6 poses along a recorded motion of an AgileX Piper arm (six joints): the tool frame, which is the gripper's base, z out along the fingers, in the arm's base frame.
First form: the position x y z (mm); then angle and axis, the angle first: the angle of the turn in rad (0 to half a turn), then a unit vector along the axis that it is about.
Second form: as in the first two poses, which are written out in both.
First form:
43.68 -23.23 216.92 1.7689 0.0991 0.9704 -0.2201
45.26 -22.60 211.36 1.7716 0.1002 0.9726 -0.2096
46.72 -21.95 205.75 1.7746 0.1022 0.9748 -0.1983
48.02 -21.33 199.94 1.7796 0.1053 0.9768 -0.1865
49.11 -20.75 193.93 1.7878 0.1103 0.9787 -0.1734
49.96 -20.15 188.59 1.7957 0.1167 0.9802 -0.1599
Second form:
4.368 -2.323 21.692 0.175 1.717 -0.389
4.526 -2.260 21.136 0.178 1.723 -0.371
4.672 -2.195 20.575 0.181 1.730 -0.352
4.802 -2.133 19.994 0.187 1.738 -0.332
4.911 -2.075 19.393 0.197 1.750 -0.310
4.996 -2.015 18.859 0.210 1.760 -0.287

